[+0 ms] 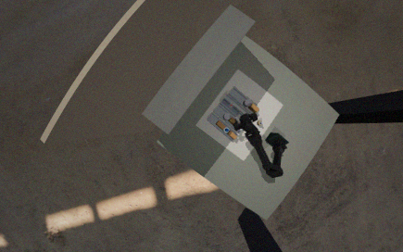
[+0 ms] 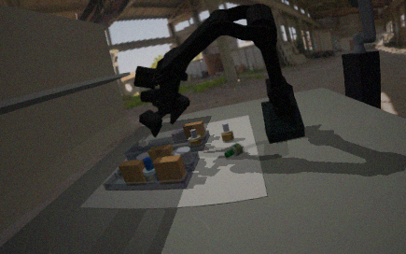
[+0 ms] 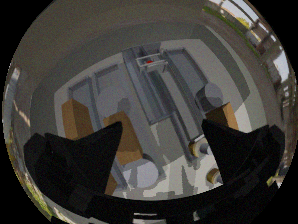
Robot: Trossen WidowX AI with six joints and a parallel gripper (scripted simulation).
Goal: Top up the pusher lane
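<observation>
My gripper tip is now 21 cm past the green jar, 10 cm above it and 8 cm to the right of it. Also, from my gripper tip: wall panel (53 cm ahead, 28 cm above, 11 cm to the right).
</observation>
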